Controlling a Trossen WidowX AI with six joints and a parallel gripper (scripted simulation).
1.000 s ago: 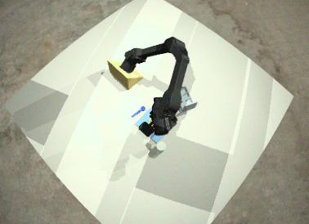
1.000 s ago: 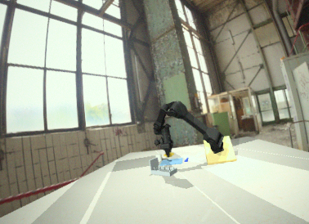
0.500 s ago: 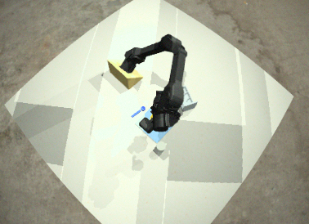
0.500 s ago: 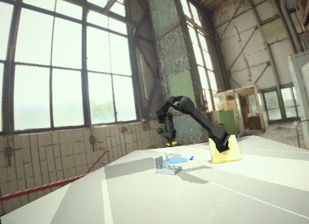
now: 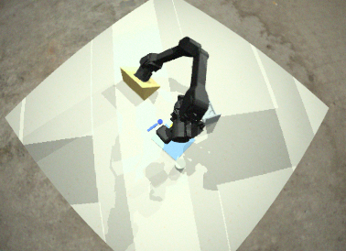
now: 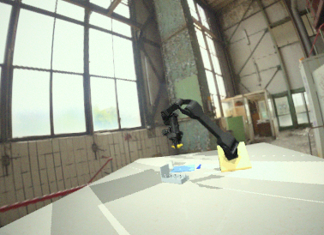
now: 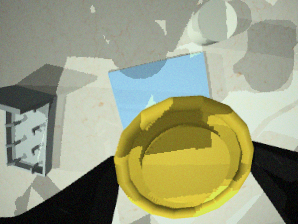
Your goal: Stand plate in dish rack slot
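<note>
Right now my gripper tip is 21 cm to the right of the grey dish rack, 13 cm above it and 3 cm short of it. The rest, counted from my gripper tip: white cup 12 cm below, 8 cm to the right, 8 cm ahead; light blue mat 15 cm below, 2 cm behind; yellow plate 1 cm above.
</note>
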